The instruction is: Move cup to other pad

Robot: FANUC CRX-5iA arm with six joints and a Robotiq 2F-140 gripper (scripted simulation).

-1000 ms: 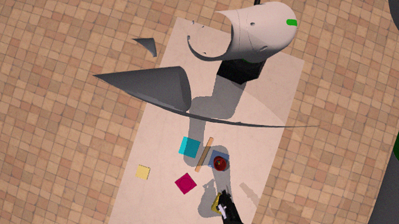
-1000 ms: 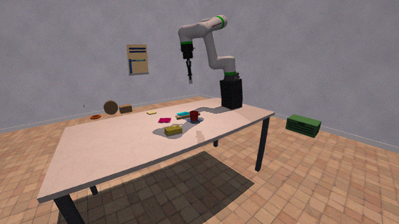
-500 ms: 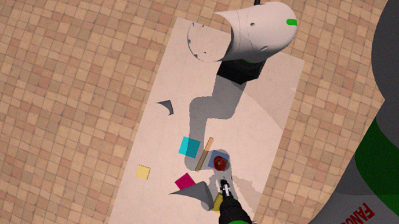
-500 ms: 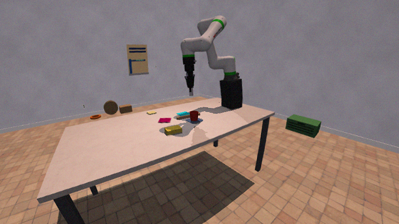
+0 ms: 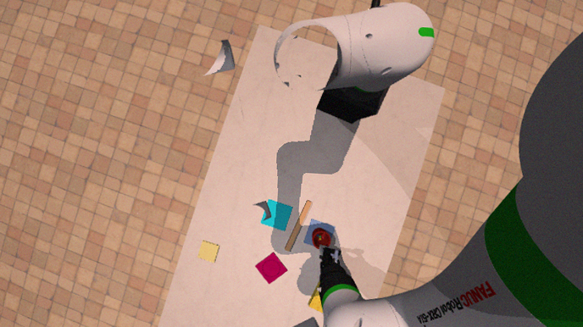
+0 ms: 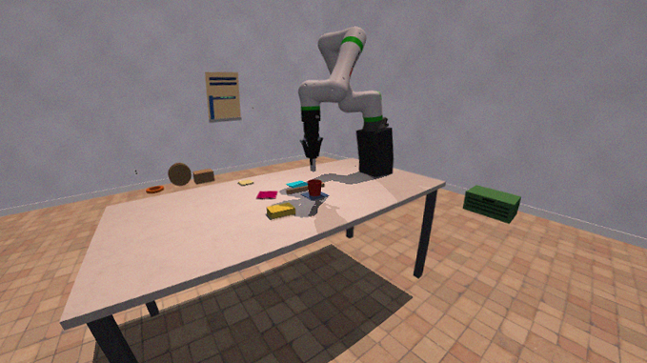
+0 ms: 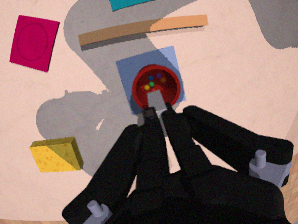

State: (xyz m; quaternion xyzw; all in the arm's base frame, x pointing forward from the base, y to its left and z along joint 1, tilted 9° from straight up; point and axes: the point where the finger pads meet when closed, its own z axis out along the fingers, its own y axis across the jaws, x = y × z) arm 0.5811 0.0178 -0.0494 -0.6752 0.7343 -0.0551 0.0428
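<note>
My hand is 1 cm past the red cup and 14 cm above it. Round my hand: wooden rail (3 cm behind, 9 cm to the right, 16 cm below); then teal pad (5 cm behind, 19 cm to the right, 17 cm below); then purple marble (2 cm behind, 15 cm below).
</note>
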